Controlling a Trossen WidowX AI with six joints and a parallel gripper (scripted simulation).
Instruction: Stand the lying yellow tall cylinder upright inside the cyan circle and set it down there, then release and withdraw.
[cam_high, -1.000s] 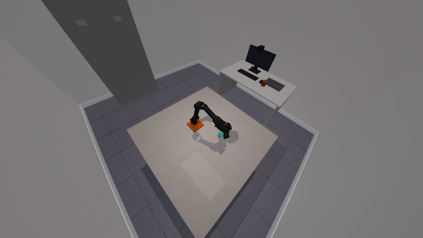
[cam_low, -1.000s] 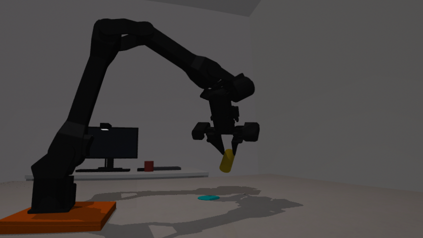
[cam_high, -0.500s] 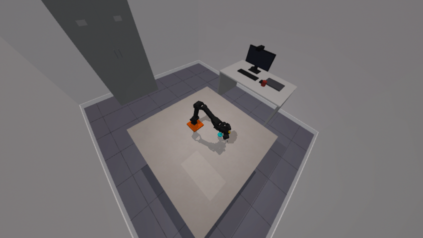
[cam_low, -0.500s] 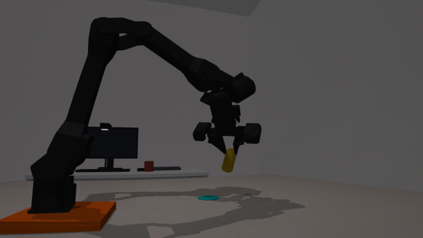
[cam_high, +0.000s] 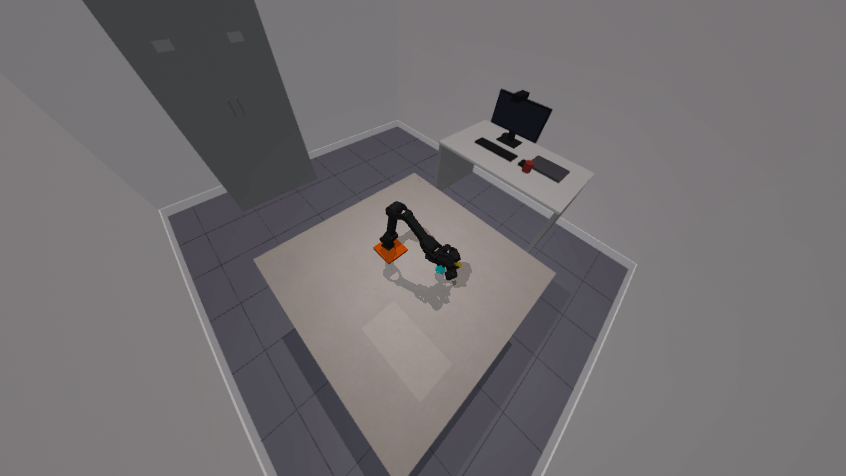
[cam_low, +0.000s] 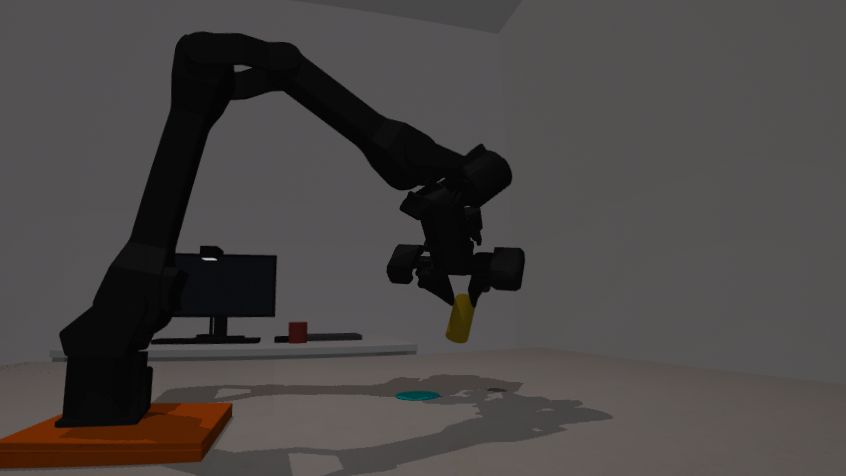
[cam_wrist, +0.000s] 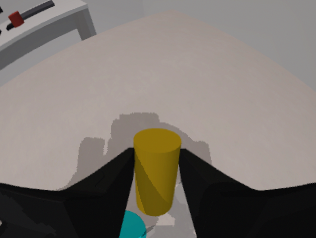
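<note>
Now: gripper tip 12 cm above the cyan circle, 9 cm past it and 1 cm to the left of it. Also, from my gripper tip: yellow tall cylinder (2 cm below, 1 cm to the right, 1 cm behind).
</note>
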